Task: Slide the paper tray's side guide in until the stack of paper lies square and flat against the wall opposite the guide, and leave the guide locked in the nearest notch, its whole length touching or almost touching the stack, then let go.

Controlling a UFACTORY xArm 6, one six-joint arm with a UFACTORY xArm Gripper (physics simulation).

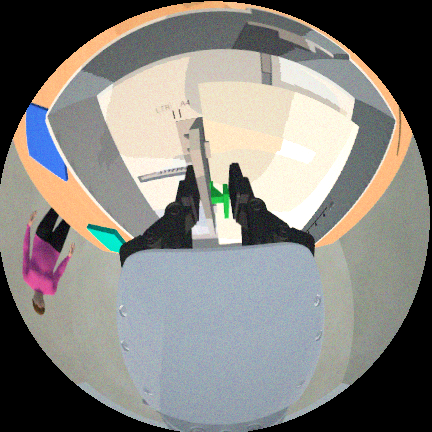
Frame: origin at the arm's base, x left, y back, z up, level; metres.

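Seen in the pictures: gripper, fingertip midpoint: [213,176].
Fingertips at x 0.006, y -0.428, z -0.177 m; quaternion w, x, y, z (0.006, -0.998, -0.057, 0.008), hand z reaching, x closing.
Note:
Offsets run from my fingertips to a thing's top centre. "*": to the spot under its first point.
The paper stack {dx +0.090, dy -0.029, dz -0.009 m} [245,110] is a broad cream sheet surface in the grey-walled tray [372,137]; its right edge runs along the right wall. Whether it touches that wall along its length I cannot tell. The side guide {* dx -0.009, dy +0.027, dz +0.027 m} [201,165], a long upright grey-beige bar, stands along the stack's left side; any thin gap is too small to judge. A green lever {* dx +0.005, dy -0.010, dz +0.020 m} [218,199] sits at the guide's near end. My gripper [213,176] is partly open, one finger left of the guide and the other right of the lever. The fingertips partly hide the stack's near left part.
A toothed notch strip {* dx -0.067, dy -0.033, dz -0.046 m} [162,175] lies left of the guide, with LTR and A4 marks {* dx -0.040, dy +0.057, dz -0.033 m} [172,108] behind it. A grey post {* dx +0.038, dy +0.110, dz -0.033 m} [266,67] stands at the back. A blue panel [44,142] and a teal block {dx -0.348, dy -0.295, dz -0.034 m} [106,237] lie outside the tray on the left. A person [42,265] is beyond.

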